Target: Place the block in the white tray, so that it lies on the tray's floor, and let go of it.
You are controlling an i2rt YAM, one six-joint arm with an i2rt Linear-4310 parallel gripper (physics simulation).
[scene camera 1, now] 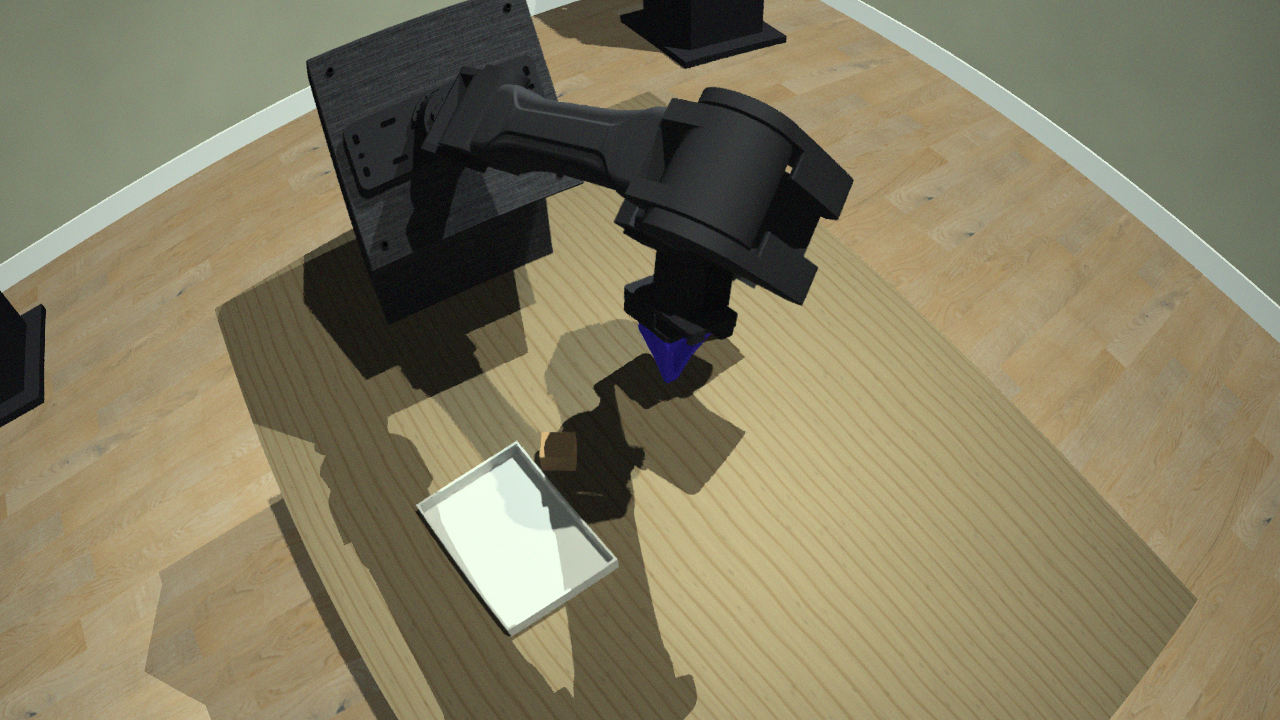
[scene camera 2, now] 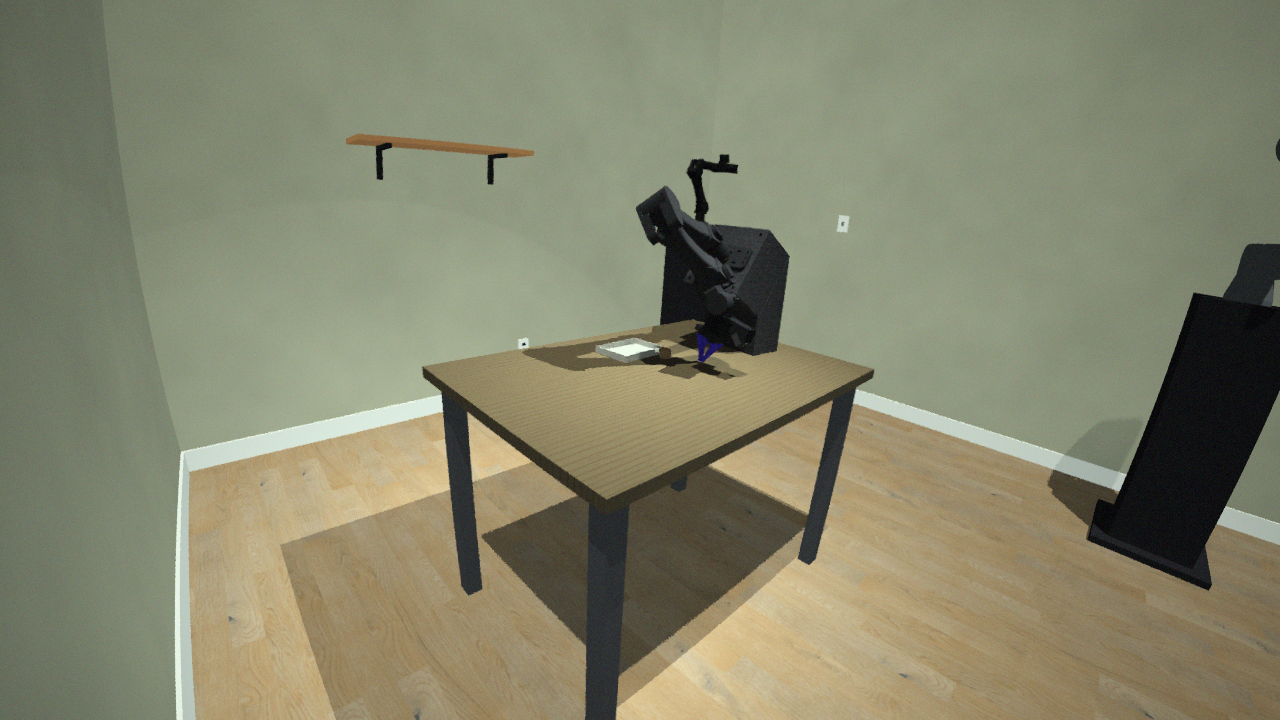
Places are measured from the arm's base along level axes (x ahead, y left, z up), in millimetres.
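Pixels of known places: gripper, fingertip midpoint: (scene camera 1: 670, 380) (scene camera 2: 700, 361); arm's base at its link origin: (scene camera 1: 444, 119) (scene camera 2: 724, 256).
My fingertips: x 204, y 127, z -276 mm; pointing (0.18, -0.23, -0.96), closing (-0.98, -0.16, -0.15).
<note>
Ahead of a thing's pixels: the offset from my fingertips to its top centre. "spot": to the spot under its first point. Level surfaces: height alone.
The brown block @(dx +10, dy -139, dz +2 mm) (scene camera 1: 558, 451) (scene camera 2: 665, 352) is outside the white tray, close beside the tray's wall on the side toward the gripper. Whether it touches the wall I cannot tell. The white tray @(spot: dx +157, dy -211, dz -24 mm) (scene camera 1: 567, 600) (scene camera 2: 601, 352) lies on the wooden table, and its floor holds no block. My gripper (scene camera 1: 671, 377) (scene camera 2: 702, 359) is shut with its blue fingers together and nothing between them. It points down, low over the table, apart from the block. In scene camera 1 it is up and to the right of the block; in scene camera 2 it is to the block's right.
The wooden table @(dz -25 mm) (scene camera 1: 859, 501) (scene camera 2: 572, 420) carries the tray and block. The arm's black mount (scene camera 1: 456, 268) (scene camera 2: 771, 295) stands at the table's edge beyond the tray. Black pedestals (scene camera 1: 702, 22) (scene camera 2: 1194, 429) stand on the floor, away from the table. A wall shelf (scene camera 2: 438, 145) hangs behind.
</note>
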